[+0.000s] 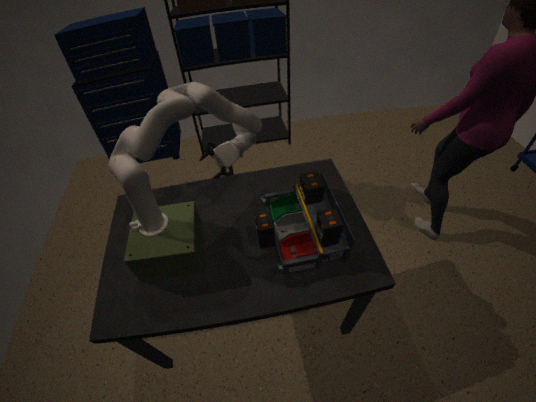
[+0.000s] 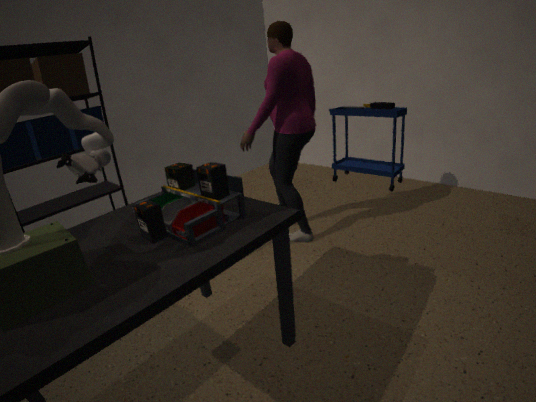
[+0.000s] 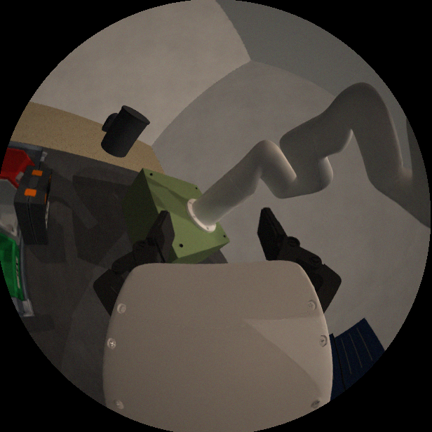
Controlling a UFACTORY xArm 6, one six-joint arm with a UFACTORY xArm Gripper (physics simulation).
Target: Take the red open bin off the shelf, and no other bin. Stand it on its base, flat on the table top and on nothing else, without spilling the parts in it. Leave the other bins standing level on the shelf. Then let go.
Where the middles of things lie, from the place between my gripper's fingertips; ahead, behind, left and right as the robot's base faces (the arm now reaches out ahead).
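Labels:
The red open bin (image 1: 303,242) is far ahead of my hand, far to the right of it and far below it. As for the dark case (image 2: 149,216), my hand is 150 mm short of it, 220 mm to the left of it and 220 mm above it.

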